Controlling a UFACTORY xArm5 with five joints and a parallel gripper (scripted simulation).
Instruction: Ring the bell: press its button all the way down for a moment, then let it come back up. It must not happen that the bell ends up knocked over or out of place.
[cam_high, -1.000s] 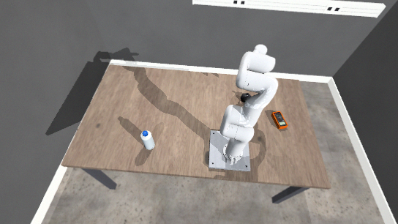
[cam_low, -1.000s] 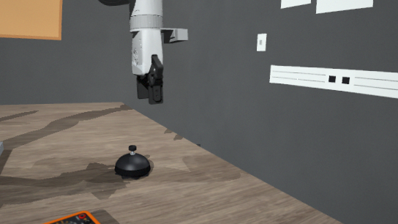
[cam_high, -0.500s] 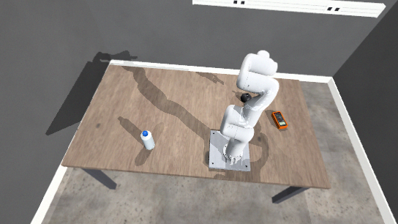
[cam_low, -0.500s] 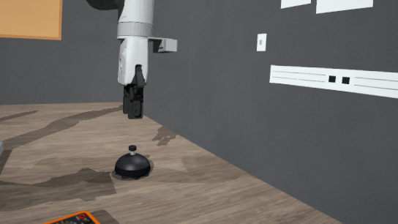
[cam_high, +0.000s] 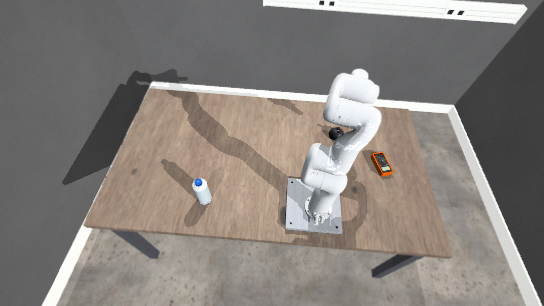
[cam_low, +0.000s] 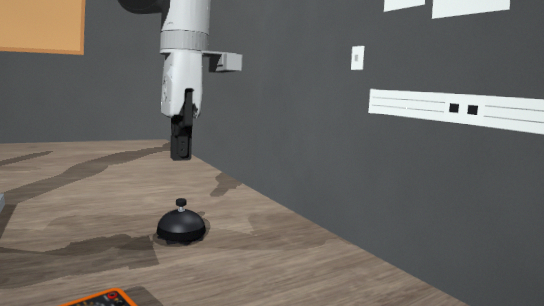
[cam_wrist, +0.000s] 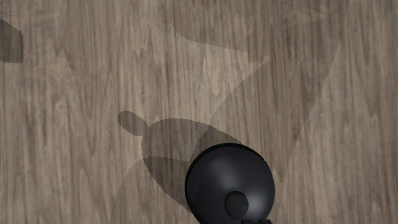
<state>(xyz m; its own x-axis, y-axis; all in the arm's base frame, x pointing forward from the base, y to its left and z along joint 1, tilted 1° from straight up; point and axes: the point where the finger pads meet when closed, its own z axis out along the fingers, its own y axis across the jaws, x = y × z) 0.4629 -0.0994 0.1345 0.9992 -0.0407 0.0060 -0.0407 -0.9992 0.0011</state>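
Now: the bell button 100 mm below my hand. Round my hand: bell: 110 mm below.
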